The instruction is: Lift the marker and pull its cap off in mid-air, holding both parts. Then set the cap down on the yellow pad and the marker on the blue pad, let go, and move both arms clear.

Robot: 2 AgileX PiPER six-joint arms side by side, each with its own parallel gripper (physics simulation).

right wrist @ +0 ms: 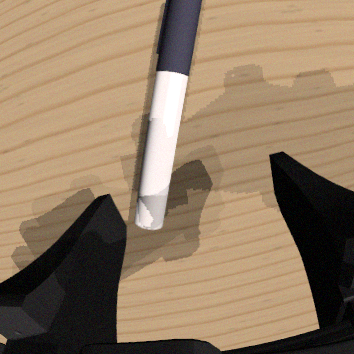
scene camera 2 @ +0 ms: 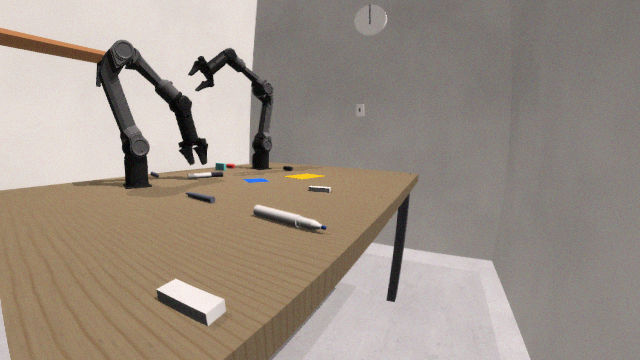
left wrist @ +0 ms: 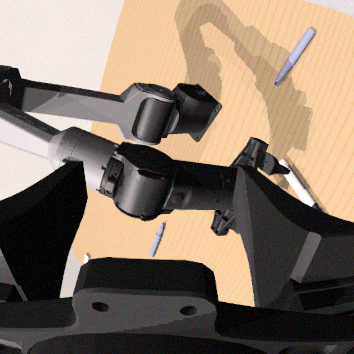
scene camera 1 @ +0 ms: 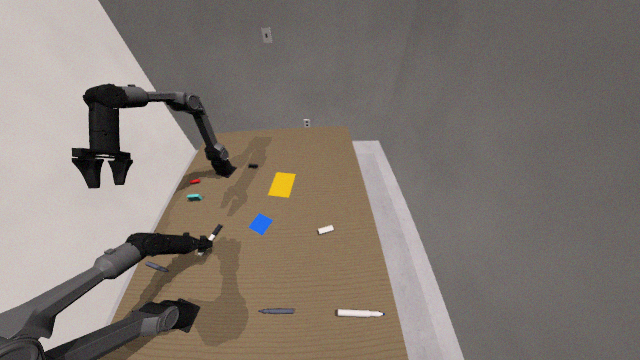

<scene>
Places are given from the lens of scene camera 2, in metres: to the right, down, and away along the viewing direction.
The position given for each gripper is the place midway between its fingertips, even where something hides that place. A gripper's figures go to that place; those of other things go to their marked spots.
right gripper (scene camera 2: 198, 164): -0.45, -0.06, 0.87
white marker (scene camera 2: 283, 217): -0.06, 0.06, 0.41
white block (scene camera 2: 197, 304): -0.10, 0.10, 0.17
The marked spots on the white block and the white marker are 0.24 m apart.
</scene>
